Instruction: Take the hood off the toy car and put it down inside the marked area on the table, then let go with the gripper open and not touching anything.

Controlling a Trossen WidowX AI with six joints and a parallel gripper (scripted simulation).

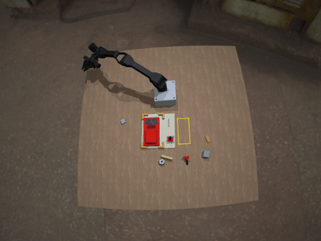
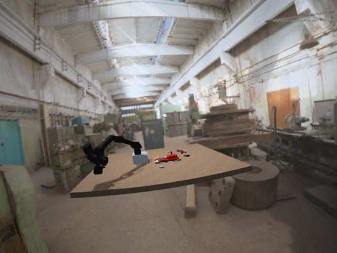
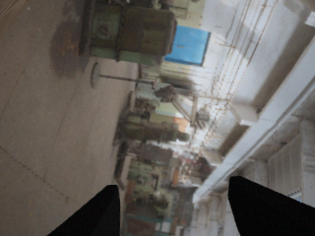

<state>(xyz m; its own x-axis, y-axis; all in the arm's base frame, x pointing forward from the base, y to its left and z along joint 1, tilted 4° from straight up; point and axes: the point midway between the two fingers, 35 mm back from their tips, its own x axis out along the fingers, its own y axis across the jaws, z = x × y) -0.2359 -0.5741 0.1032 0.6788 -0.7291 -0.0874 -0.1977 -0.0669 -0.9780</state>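
My gripper tip is 54 cm short of the red hood, 50 cm to the right of it and 12 cm above it. Also, from my gripper tip: grey block: 70 cm ahead, 86 cm to the left, 15 cm below.
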